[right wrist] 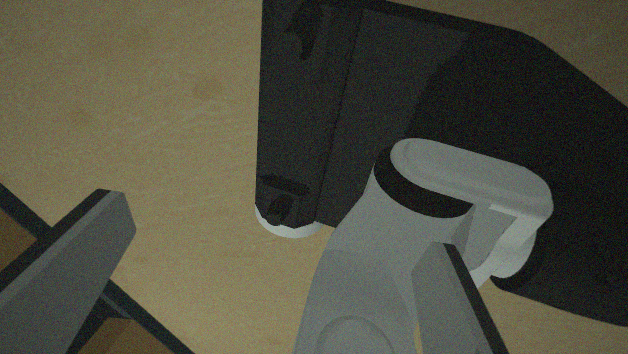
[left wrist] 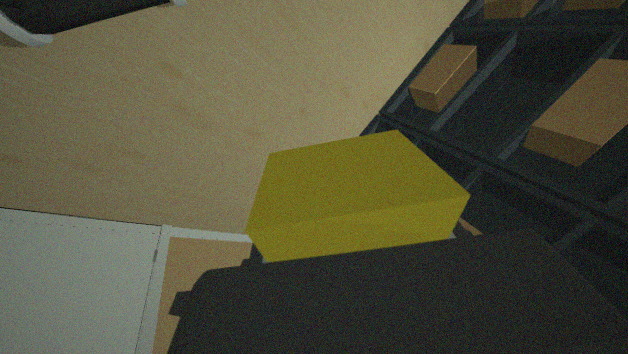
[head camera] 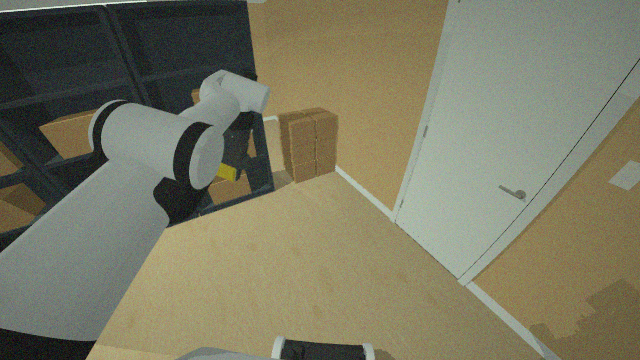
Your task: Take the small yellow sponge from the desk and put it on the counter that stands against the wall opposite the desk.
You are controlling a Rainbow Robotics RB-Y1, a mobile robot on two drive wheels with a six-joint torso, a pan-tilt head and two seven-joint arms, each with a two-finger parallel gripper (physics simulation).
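Places are measured from the robot's base along level axes (x ahead, y left, z up), in millimetres.
Where they show: left gripper, fingertip midpoint: (left wrist: 334, 171) (head camera: 227, 174); right gripper, fingertip midpoint: (right wrist: 280, 235).
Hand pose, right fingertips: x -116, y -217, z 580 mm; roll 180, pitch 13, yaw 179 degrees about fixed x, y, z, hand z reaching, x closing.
Note:
After its pixels a point has its place.
The small yellow sponge (head camera: 227, 171) @[x 267, y 295, z 1237 mm] (left wrist: 350, 185) @[x 268, y 310, z 1241 mm] is held in my left gripper (head camera: 236, 172) @[x 302, y 324, z 1201 mm] (left wrist: 357, 242), which is shut on it, up in the air. In the left wrist view its top and one side face show, and the dark gripper body covers the area below it. In the head camera it shows in part behind my left arm, with a dark shelf unit behind it. My right gripper (right wrist: 280, 235) @[x -115, y -218, z 580 mm] is open, its two fingers wide apart with nothing between them, above the floor beside my base. The desk and the counter do not show in these views.
The dark shelf unit (head camera: 262, 157) @[x 1580, y 763, z 511 mm] (left wrist: 492, 167) @[x 1107, y 1456, z 1015 mm] holding cardboard boxes stands at the left of the head camera view. Stacked cardboard boxes (head camera: 314, 145) @[x 2002, y 235, z 460 mm] stand beside it against the wall. A white door (head camera: 490, 125) @[x 875, y -906, z 1214 mm] (left wrist: 75, 280) @[x 940, y -861, z 434 mm] is at the right. My dark base (right wrist: 310, 110) @[x -28, y -63, z 191 mm] shows in the right wrist view.

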